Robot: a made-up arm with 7 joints. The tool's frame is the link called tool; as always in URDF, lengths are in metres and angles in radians. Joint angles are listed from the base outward. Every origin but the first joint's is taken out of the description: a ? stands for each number. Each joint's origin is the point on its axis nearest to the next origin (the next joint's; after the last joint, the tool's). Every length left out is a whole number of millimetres.
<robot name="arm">
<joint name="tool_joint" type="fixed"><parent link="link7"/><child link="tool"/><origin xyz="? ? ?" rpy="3.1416 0 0"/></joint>
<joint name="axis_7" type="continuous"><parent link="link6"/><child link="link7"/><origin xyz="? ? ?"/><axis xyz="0 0 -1"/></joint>
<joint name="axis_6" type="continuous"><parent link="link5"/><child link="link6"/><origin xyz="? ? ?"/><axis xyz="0 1 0"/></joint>
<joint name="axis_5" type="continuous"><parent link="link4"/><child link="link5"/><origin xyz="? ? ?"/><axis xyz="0 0 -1"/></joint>
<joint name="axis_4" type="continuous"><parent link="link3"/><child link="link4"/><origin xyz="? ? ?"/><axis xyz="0 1 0"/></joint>
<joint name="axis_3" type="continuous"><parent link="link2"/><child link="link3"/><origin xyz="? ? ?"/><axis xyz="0 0 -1"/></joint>
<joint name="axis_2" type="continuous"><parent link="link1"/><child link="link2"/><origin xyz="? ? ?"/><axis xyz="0 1 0"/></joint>
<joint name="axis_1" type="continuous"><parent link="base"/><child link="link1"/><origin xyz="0 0 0.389"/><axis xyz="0 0 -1"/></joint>
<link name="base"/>
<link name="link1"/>
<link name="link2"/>
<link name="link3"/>
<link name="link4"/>
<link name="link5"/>
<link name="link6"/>
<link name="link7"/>
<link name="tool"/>
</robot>
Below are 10 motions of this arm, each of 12 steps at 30 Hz.
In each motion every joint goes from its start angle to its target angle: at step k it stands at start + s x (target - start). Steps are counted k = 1, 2, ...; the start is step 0. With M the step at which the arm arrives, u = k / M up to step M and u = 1 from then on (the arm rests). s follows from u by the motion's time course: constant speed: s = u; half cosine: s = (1 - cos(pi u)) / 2; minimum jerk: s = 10 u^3 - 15 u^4 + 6 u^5.
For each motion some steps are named. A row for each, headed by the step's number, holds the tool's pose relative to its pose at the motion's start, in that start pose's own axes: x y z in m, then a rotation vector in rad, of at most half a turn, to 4 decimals.
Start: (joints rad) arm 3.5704 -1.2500 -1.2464 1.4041 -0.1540 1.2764 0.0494
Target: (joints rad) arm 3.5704 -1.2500 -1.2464 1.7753 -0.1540 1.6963 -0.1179
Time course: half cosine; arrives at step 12
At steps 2, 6, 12:
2: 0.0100 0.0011 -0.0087 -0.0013 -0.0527 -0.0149
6: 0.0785 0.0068 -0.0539 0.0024 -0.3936 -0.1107
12: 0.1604 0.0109 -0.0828 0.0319 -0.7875 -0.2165

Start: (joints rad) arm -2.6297 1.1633 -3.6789 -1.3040 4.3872 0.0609 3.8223
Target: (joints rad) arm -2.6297 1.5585 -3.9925 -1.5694 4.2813 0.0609 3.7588
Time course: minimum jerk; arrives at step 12
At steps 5, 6, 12:
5: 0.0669 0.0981 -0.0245 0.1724 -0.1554 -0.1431
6: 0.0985 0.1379 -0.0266 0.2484 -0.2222 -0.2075
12: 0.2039 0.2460 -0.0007 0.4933 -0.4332 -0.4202

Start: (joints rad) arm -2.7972 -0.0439 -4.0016 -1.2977 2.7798 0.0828 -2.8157
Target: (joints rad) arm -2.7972 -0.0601 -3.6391 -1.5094 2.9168 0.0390 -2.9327
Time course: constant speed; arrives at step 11
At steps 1, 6, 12:
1: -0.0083 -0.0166 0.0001 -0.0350 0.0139 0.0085
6: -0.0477 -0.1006 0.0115 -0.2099 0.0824 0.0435
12: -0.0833 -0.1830 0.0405 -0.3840 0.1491 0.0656

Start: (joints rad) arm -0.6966 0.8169 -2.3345 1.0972 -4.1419 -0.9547 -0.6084
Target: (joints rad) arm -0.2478 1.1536 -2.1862 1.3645 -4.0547 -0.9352 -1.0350
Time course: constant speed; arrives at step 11
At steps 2, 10, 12:
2: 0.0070 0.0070 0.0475 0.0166 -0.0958 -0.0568
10: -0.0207 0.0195 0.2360 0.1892 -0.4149 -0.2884
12: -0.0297 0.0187 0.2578 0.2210 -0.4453 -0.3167

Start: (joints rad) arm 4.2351 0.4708 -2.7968 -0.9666 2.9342 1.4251 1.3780
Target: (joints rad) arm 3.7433 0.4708 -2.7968 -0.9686 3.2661 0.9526 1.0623
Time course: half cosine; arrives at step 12
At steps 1, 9, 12:
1: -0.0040 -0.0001 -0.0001 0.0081 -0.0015 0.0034
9: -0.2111 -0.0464 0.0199 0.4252 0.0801 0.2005
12: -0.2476 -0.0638 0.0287 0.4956 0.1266 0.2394

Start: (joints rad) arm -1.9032 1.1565 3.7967 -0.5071 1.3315 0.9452 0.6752
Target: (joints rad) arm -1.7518 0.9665 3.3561 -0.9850 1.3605 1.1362 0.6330
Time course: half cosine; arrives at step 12
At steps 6, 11, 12:
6: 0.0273 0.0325 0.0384 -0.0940 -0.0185 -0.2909
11: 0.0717 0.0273 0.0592 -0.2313 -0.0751 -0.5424
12: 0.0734 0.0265 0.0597 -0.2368 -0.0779 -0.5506

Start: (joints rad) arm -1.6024 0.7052 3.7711 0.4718 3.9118 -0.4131 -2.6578
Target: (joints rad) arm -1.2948 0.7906 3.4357 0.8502 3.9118 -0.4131 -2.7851
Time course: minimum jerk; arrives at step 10
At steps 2, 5, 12:
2: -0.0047 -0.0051 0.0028 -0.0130 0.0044 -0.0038
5: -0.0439 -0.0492 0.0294 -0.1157 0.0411 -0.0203
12: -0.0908 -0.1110 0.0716 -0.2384 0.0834 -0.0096

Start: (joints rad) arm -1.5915 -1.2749 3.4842 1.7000 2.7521 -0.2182 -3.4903
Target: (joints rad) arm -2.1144 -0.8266 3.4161 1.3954 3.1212 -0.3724 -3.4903
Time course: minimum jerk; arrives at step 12
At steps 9, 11, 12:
9: 0.0378 -0.3066 0.3182 -0.4499 0.4383 0.6889
11: 0.0586 -0.3275 0.3622 -0.4995 0.4908 0.7551
12: 0.0597 -0.3284 0.3645 -0.5021 0.4935 0.7584

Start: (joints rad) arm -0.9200 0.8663 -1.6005 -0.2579 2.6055 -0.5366 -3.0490
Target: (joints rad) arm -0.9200 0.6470 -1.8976 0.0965 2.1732 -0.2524 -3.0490
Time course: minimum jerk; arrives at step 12
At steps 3, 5, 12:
3: 0.0173 -0.0102 -0.0097 -0.0342 -0.0073 -0.0731
5: 0.0603 -0.0364 -0.0300 -0.1013 -0.0298 -0.2482
12: 0.1933 -0.1207 -0.0628 -0.1791 -0.1377 -0.7268

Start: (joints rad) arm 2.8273 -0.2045 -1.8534 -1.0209 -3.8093 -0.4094 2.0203
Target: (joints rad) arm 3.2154 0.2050 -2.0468 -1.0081 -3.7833 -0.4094 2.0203
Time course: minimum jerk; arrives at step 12
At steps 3, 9, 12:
3: -0.0178 -0.0057 0.0038 0.0034 0.0223 0.0444
9: -0.1021 -0.1212 0.0308 -0.0440 0.1534 0.3913
12: -0.1043 -0.1435 0.0339 -0.0595 0.1646 0.4362

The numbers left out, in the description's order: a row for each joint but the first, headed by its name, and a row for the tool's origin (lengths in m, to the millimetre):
tool: 0 0 0
axis_7: 0 0 0.135
axis_6: 0 -0.001 0
axis_5: 0 0 0.379
axis_4: 0 -0.012 0
axis_3: 0 0 0.338
axis_2: 0 -0.013 0

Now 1 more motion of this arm.
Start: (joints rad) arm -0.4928 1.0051 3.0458 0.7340 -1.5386 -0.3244 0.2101
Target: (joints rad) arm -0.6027 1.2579 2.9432 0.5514 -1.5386 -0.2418 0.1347
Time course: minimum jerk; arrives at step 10
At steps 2, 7, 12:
2: -0.0041 -0.0158 0.0032 -0.0225 -0.0027 -0.0216
7: -0.0883 -0.2159 0.0757 -0.3327 -0.0335 -0.2968
12: -0.1119 -0.2533 0.0978 -0.3998 -0.0389 -0.3503

